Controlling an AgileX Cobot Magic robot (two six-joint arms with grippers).
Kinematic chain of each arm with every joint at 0, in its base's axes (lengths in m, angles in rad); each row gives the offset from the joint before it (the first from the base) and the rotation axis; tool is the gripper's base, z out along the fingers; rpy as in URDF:
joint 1: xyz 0 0 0.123 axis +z
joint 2: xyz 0 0 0 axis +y
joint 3: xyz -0.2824 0 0.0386 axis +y
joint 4: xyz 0.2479 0 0.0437 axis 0.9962 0 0.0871
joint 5: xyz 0 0 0 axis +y
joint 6: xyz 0.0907 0 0.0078 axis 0.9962 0 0.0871
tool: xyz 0 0 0 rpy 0 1.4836 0
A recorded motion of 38 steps. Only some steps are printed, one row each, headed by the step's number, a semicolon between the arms.
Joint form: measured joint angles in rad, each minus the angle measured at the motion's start. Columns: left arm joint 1, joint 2, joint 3, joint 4, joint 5, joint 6; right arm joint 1, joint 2, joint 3, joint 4, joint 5, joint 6.
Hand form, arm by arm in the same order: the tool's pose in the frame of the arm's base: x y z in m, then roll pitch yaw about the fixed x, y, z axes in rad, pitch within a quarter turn. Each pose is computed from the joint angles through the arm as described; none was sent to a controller.
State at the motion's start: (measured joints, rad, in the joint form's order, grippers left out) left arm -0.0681 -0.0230 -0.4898 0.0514 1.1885 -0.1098; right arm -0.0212 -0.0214 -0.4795 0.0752 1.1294 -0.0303
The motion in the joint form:
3: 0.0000 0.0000 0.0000 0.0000 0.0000 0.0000; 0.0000 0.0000 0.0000 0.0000 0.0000 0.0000
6: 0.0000 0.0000 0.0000 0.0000 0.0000 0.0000; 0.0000 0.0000 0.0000 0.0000 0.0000 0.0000
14: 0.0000 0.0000 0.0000 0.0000 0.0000 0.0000; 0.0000 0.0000 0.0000 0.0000 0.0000 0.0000
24: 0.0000 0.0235 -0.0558 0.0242 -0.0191 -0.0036; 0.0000 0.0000 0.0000 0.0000 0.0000 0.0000
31: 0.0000 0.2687 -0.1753 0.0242 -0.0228 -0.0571; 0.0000 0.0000 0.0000 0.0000 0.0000 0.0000
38: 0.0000 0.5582 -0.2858 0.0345 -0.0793 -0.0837; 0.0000 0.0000 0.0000 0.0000 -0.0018 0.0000
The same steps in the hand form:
3: -0.0127 0.0052 0.2642 -3.0535 0.9809 -3.0465; -0.0087 0.0064 0.2661 3.0705 1.0305 3.1168
6: -0.0127 0.0052 0.2642 -3.0535 0.9809 -3.0465; -0.0087 0.0064 0.2661 3.0705 1.0305 3.1168
14: -0.0127 0.0052 0.2642 -3.0535 0.9809 -3.0465; -0.0087 0.0064 0.2661 3.0705 1.0305 3.1168
24: -0.0146 0.0073 0.2812 -3.0699 1.0346 -3.0455; -0.0087 0.0064 0.2661 3.0705 1.0305 3.1168
31: 0.0163 0.0052 0.3143 -3.0338 0.9101 -2.9857; -0.0087 0.0064 0.2661 3.0705 1.0305 3.1168
38: 0.0719 0.0021 0.3378 -3.0612 0.7904 -2.9889; -0.0087 0.0064 0.2662 3.0703 1.0323 3.1165

